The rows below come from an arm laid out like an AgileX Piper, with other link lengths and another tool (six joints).
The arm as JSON. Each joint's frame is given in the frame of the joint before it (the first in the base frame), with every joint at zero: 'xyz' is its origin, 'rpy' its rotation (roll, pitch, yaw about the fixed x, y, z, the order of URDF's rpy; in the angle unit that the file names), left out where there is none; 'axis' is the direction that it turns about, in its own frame. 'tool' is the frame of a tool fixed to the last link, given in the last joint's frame.
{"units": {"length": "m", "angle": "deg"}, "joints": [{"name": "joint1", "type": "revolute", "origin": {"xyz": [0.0, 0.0, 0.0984]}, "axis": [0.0, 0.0, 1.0]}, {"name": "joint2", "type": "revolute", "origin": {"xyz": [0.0, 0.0, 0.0]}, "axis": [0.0, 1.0, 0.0]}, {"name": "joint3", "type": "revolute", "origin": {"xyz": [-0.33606, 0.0, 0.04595]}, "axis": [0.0, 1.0, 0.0]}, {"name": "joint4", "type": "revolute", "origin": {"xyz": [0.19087, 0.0, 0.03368]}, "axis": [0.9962, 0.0, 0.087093]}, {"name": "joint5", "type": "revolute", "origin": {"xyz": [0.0, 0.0, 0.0]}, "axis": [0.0, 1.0, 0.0]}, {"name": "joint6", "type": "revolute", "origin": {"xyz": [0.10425, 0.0, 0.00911]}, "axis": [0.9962, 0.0, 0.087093]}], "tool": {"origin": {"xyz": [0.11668, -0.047, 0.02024], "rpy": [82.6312, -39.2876, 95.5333]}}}
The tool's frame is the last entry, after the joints.
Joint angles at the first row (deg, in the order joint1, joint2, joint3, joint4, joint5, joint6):
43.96, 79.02, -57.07, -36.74, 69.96, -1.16
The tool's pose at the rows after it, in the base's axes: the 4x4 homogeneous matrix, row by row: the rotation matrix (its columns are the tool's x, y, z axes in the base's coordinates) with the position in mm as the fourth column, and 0 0 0 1 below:
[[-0.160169 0.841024 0.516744 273.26], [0.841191 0.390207 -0.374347 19.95], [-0.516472 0.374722 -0.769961 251.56], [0 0 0 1]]
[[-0.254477 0.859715 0.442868 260.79], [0.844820 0.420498 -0.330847 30.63], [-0.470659 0.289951 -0.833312 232.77], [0 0 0 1]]
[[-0.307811 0.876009 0.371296 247.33], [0.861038 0.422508 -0.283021 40.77], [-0.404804 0.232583 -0.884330 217.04], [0 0 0 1]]
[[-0.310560 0.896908 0.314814 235.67], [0.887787 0.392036 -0.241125 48.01], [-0.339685 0.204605 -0.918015 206.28], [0 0 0 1]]
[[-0.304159 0.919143 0.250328 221.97], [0.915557 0.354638 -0.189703 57.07], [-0.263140 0.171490 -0.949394 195.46], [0 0 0 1]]
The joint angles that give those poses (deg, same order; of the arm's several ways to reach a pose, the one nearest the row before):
43.96, 78.90, -55.10, -43.09, 69.96, 1.44
43.96, 78.90, -55.11, -36.63, 69.96, -4.51
43.96, 78.90, -55.11, -30.54, 69.96, -7.94
43.96, 78.90, -55.11, -25.77, 69.96, -8.31
43.96, 78.90, -55.11, -20.37, 69.96, -8.46

